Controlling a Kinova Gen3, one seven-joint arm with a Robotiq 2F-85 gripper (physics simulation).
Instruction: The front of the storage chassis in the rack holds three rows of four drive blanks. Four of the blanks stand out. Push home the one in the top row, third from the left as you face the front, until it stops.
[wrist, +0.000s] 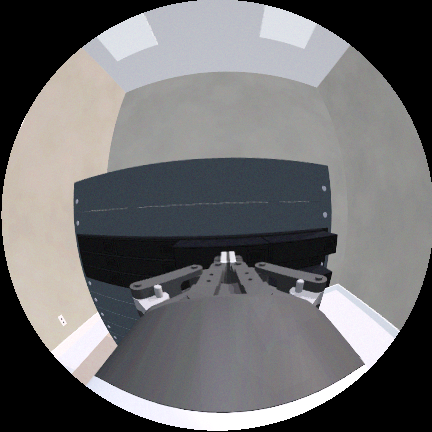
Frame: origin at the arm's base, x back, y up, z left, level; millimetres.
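Seen in the pictures: gripper, fingertip midpoint: (227, 259).
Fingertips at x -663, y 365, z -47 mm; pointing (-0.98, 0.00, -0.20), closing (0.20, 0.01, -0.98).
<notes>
Offsets run from my fingertips to a thing's top centre. "pt": to the spot under its first point.
The black storage chassis (125, 238) crosses the rack in the wrist view. The third blank from the left in its top row @(pt dx -6, dy +8, dz +32 mm) (197, 253) stands out, with its top face and left edge showing beyond the blanks to its left. The fourth top-row blank @(dx -45, dy +16, dz -111 mm) (302, 247) also stands out at the right. My gripper (227, 259) is shut and empty. Its fingertips appear in front of the third blank's face; whether they touch it I cannot tell. The gripper hides much of the lower rows.
Another blank (325, 276) juts out low at the right, partly hidden by the gripper. Dark blue-grey rack panels (200, 185) lie above the chassis, and more panels (117, 302) lie below at the left. A grey wall (225, 115) stands behind the rack.
</notes>
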